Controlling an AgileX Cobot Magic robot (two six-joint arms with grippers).
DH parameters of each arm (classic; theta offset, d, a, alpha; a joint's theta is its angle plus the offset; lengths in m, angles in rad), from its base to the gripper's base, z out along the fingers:
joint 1: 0 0.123 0 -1.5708
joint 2: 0.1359 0 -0.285 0
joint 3: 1.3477 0 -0.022 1.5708
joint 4: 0 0.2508 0 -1.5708
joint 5: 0 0 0.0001 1.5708
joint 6: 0 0.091 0 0
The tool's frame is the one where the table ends.
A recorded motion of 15 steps. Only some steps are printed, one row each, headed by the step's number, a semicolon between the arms.
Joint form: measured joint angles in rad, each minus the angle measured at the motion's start. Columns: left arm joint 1, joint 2, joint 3, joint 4, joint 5, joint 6; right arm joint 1, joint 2, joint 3, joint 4, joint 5, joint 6.
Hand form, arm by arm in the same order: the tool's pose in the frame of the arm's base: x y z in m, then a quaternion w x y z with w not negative. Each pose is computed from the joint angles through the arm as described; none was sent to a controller.
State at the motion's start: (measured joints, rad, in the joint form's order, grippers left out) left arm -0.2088 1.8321 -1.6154 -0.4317 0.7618 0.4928; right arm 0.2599 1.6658 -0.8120 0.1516 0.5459 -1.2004
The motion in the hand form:
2: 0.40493 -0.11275 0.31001 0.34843 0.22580 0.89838 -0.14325; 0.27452 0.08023 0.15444 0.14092 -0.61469 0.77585 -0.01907
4: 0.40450 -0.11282 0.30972 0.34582 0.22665 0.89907 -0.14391; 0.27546 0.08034 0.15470 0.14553 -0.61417 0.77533 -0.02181
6: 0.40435 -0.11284 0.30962 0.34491 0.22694 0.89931 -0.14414; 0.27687 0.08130 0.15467 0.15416 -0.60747 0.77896 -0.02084
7: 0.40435 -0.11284 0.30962 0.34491 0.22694 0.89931 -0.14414; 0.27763 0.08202 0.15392 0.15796 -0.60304 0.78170 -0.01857
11: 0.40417 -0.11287 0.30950 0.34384 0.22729 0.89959 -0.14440; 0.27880 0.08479 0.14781 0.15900 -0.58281 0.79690 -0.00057
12: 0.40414 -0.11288 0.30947 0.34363 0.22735 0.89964 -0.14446; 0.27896 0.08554 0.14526 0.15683 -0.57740 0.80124 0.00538
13: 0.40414 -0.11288 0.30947 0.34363 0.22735 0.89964 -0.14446; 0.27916 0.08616 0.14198 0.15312 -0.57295 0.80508 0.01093
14: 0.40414 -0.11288 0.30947 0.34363 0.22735 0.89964 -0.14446; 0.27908 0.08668 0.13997 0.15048 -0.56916 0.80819 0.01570
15: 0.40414 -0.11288 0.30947 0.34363 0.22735 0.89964 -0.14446; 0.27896 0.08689 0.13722 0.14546 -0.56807 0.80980 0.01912
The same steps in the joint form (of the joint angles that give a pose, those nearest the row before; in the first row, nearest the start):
2: 0.0000 0.0000 0.0000 0.0000 0.0019 0.0000; 0.0000 0.0020 0.0000 0.0000 -0.0138 0.0000
4: 0.0000 0.0000 0.0000 0.0000 0.0077 0.0000; 0.0000 0.0020 0.0000 0.0000 -0.0246 -0.0004
6: 0.0000 0.0000 0.0000 0.0000 0.0097 0.0000; 0.0000 0.0039 0.0000 0.0176 -0.0414 -0.0005
7: 0.0000 0.0000 0.0000 0.0000 0.0097 0.0000; 0.0000 0.0075 0.0000 0.0319 -0.0499 -0.0022
11: 0.0000 0.0000 0.0000 0.0000 0.0121 0.0000; 0.0000 0.0307 0.0000 0.0924 -0.0594 -0.0021
12: 0.0000 0.0000 0.0000 0.0000 0.0125 0.0000; 0.0000 0.0399 0.0000 0.1088 -0.0594 -0.0021
13: 0.0000 0.0000 0.0000 0.0000 0.0125 0.0000; 0.0000 0.0515 0.0000 0.1222 -0.0594 -0.0021
14: 0.0000 0.0000 0.0000 0.0000 0.0125 0.0000; 0.0000 0.0585 0.0000 0.1339 -0.0574 -0.0021
15: 0.0000 0.0000 0.0000 0.0000 0.0125 0.0000; 0.0000 0.0679 0.0000 0.1379 -0.0546 -0.0021

